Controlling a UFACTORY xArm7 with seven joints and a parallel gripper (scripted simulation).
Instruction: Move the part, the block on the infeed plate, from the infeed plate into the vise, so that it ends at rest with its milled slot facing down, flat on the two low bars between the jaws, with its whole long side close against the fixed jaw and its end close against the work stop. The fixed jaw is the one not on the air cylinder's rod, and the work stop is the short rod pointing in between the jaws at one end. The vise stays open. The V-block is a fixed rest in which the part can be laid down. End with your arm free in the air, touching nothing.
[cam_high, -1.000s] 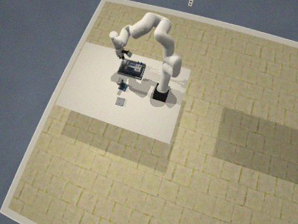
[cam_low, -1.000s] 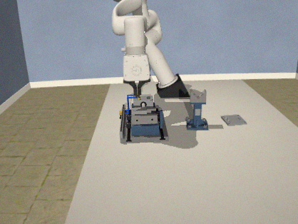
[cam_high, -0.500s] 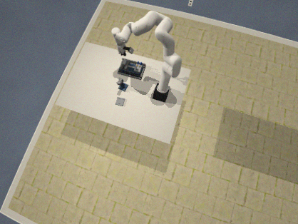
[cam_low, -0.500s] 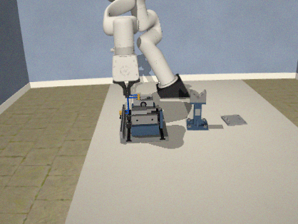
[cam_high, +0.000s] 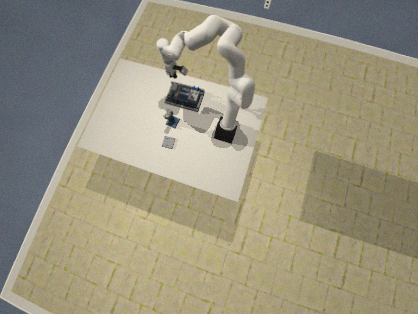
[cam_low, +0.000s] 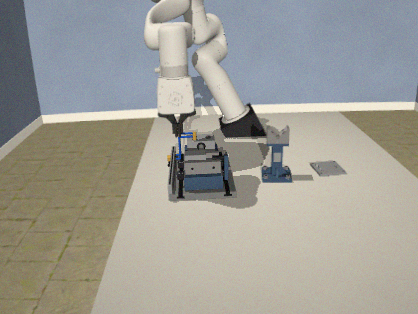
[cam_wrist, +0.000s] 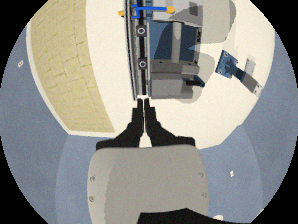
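My gripper is now 90 mm above the part, 40 mm to the right of it and 10 mm short of it. From my hand the other things lie so: V-block post 300 mm to the left, 120 mm below; then air cylinder 150 mm behind, 110 mm below, 90 mm to the left; then infeed plate 480 mm to the left, 180 mm below, 10 mm ahead.
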